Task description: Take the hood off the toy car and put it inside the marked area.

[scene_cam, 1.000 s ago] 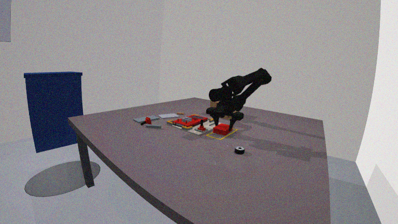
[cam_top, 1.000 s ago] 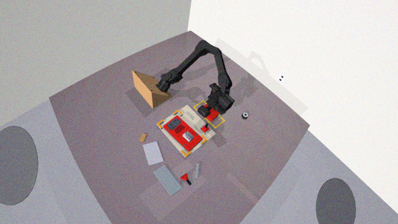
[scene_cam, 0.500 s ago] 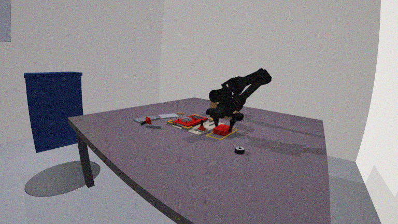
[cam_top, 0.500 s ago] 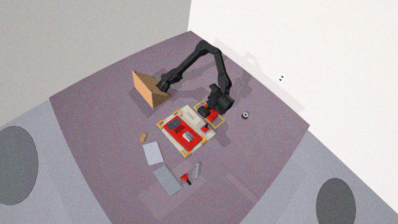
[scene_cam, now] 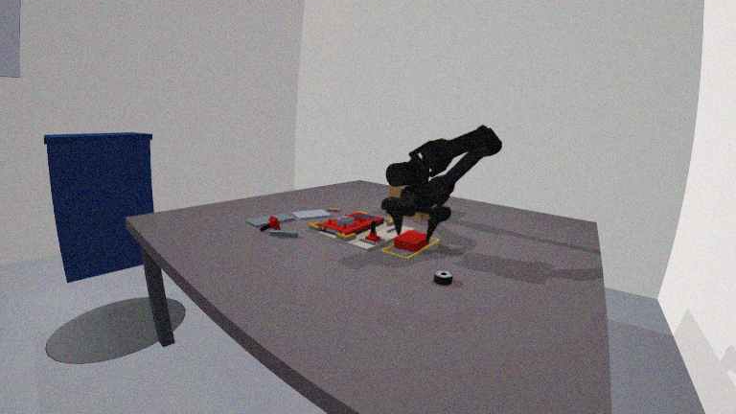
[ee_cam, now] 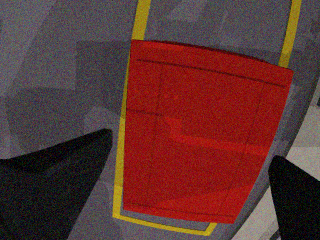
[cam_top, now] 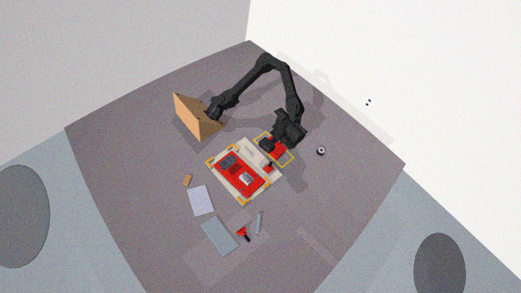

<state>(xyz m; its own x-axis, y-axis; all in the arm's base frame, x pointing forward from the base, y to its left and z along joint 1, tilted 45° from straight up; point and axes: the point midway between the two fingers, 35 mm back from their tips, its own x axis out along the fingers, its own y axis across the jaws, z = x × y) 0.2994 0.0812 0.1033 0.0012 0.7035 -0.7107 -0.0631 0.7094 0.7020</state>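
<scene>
My gripper tip is now right at the red hood panel. Also, from my gripper tip: black wheel: 160 mm ahead, 170 mm to the left, 10 mm below; then grey bar: 210 mm ahead, 300 mm to the right, 10 mm below.
</scene>
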